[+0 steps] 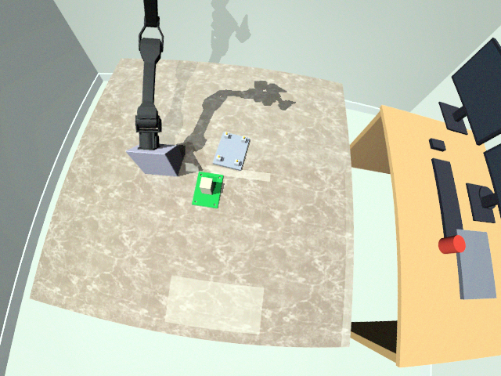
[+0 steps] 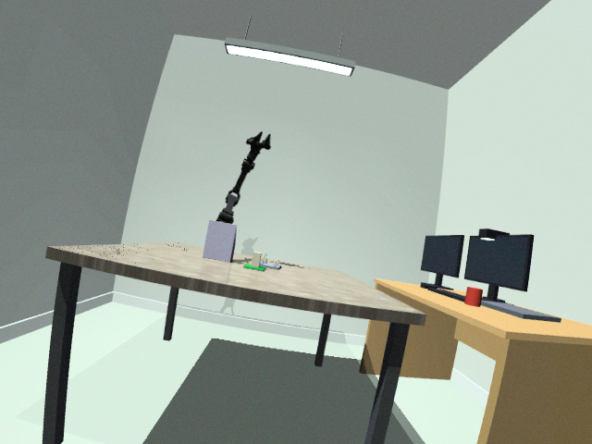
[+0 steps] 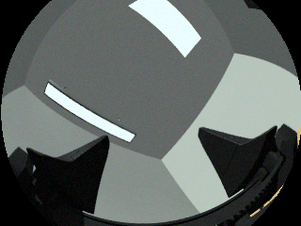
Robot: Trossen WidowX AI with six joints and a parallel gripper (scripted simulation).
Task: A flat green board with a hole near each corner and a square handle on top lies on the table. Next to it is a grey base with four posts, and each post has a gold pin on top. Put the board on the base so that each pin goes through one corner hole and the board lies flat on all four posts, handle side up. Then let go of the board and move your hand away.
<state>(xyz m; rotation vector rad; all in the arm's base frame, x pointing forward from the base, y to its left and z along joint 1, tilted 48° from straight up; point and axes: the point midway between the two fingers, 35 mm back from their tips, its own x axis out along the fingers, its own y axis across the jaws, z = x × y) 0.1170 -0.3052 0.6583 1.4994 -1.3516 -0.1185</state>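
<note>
My gripper tip is 110 mm short of the green board, 370 mm to the left of it and 830 mm above it. Also, from my gripper tip: grey base 180 mm ahead, 190 mm to the right, 840 mm below.
</note>
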